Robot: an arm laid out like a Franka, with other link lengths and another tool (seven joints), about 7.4 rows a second.
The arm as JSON. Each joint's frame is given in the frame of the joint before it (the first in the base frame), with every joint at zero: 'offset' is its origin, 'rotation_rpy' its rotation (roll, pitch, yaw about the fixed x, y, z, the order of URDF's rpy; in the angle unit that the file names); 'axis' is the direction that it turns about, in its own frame. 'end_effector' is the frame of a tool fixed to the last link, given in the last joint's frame.
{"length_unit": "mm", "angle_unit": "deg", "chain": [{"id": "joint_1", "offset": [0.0, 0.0, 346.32], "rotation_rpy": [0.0, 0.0, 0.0], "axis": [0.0, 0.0, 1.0]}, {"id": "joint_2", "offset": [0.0, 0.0, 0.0], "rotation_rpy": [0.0, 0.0, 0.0], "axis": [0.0, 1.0, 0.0]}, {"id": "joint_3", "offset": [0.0, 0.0, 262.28], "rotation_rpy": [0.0, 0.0, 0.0], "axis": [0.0, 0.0, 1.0]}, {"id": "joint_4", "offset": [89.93, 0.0, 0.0], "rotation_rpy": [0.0, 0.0, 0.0], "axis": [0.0, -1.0, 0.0]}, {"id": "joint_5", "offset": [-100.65, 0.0, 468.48], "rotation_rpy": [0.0, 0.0, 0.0], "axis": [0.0, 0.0, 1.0]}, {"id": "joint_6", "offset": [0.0, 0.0, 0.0], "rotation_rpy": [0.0, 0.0, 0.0], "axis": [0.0, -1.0, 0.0]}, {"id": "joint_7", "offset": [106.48, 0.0, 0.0], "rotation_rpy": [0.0, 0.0, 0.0], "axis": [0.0, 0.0, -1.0]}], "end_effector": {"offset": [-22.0, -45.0, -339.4], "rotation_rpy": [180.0, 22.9, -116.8]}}
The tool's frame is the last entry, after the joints.
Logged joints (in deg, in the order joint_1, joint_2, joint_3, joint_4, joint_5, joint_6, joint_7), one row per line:
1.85 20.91 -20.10 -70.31 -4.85 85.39 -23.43
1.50 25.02 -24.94 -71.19 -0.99 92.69 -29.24
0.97 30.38 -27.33 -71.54 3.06 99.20 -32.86
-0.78 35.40 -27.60 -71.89 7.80 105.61 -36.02
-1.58 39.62 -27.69 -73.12 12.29 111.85 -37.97
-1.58 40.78 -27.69 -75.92 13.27 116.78 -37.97
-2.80 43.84 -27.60 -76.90 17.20 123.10 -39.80
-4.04 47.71 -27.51 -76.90 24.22 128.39 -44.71
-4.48 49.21 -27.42 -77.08 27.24 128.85 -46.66
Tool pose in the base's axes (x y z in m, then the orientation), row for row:
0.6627 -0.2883 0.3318 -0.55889 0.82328 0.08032 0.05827
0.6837 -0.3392 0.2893 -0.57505 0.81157 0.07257 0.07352
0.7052 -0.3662 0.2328 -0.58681 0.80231 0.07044 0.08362
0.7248 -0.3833 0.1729 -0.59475 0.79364 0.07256 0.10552
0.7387 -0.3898 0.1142 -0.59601 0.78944 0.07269 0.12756
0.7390 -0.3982 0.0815 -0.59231 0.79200 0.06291 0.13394
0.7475 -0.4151 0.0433 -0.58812 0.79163 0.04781 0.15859
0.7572 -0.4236 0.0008 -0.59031 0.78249 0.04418 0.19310
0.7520 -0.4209 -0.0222 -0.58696 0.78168 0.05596 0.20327
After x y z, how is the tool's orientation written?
As a quaternion, x y z w.
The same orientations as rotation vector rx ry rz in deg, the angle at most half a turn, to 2 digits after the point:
-97.03 142.93 13.94
-98.93 139.62 12.48
-100.35 137.20 12.05
-100.41 133.99 12.25
-99.36 131.60 12.12
-98.38 131.55 10.45
-96.35 129.69 7.83
-94.90 125.79 7.10
-93.84 124.98 8.95

